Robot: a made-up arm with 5 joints. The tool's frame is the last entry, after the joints.
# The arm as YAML. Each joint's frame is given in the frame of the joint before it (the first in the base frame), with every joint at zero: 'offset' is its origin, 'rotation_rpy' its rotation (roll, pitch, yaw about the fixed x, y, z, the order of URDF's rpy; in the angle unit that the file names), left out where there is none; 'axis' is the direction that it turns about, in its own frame. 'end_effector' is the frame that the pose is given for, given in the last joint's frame.
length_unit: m
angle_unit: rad
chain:
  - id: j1
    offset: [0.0, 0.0, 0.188]
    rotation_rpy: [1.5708, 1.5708, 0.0]
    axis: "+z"
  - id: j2
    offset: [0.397, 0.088, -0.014]
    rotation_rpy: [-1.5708, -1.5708, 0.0]
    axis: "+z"
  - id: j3
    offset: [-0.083, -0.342, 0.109]
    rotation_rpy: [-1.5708, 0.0, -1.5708]
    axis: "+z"
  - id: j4
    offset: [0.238, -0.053, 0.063]
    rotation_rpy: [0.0, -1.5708, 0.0]
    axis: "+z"
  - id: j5
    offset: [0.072, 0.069, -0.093]
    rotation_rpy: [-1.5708, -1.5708, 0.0]
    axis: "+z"
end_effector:
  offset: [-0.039, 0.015, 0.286]
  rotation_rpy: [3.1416, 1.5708, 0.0]
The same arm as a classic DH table. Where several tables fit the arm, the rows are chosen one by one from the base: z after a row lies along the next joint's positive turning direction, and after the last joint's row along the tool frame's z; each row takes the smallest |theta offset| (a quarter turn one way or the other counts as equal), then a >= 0, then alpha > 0; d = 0 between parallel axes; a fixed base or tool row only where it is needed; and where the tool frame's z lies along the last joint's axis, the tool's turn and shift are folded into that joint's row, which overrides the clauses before.
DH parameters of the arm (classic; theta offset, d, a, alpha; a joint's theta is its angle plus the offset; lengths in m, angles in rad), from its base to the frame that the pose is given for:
base (fixed): 0 0.188 0 1.5708
j1: -1.5708 -0.014 0.397 -1.5708
j2: 0 0.197 -0.342 1.5708
j3: 1.5708 -0.02 0.053 1.5708
j4: 1.5708 -0.331 0.072 -1.5708
j5: 0 0.355 0.015 -1.5708
tool (fixed): 1.5708 0.039 0 0

